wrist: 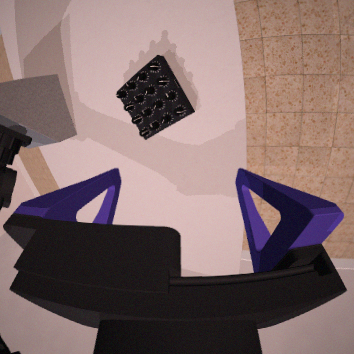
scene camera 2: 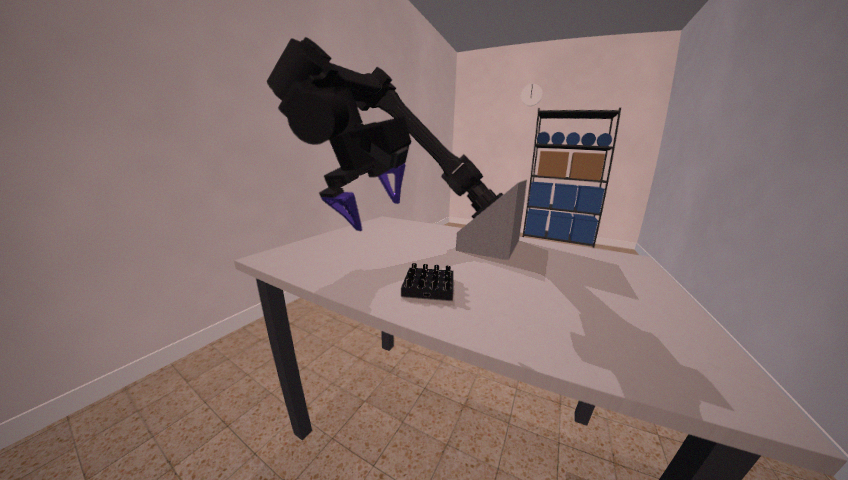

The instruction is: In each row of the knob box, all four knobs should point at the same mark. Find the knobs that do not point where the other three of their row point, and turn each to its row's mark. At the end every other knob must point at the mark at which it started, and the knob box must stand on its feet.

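Seen in the pictures: gripper, fingertip midpoint: (wrist: pixel 177 174) (scene camera 2: pixel 379 216); arm's base, link origin: (wrist: pixel 8 131) (scene camera 2: pixel 489 207).
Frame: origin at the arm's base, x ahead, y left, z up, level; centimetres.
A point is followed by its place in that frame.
The black knob box (scene camera 2: pixel 427 293) {x 43.9, y -4.4, z -11.5 cm} (wrist: pixel 176 103) {x 43.5, y -7.7, z -10.7 cm} stands upright on the table, with several rows of black knobs on its top. White lines show on some knobs, but the pictures are too coarse to tell which mark each one points at. In the wrist view the box lies turned, above the middle of the picture, beyond the fingertips. My gripper (scene camera 2: pixel 378 216) {x 48.9, y -12.3, z 4.6 cm} (wrist: pixel 177 174) {x 48.9, y -12.3, z 4.6 cm} is wide open and empty, with purple fingers. It hangs high above the table, apart from the box, to the upper left of it in the scene view.
The grey wedge-shaped arm mount (scene camera 2: pixel 493 228) {x 12.4, y 3.4, z -4.0 cm} (wrist: pixel 37 105) {x 12.3, y 2.0, z -5.2 cm} stands on the table (scene camera 2: pixel 487 333) {x 49.9, y 9.0, z -13.0 cm} (wrist: pixel 210 165) {x 46.4, y -20.1, z -13.0 cm} behind the box. The table edge runs right of the box in the wrist view, with tiled floor (wrist: pixel 280 100) beyond. A shelf unit (scene camera 2: pixel 578 113) stands at the far wall.
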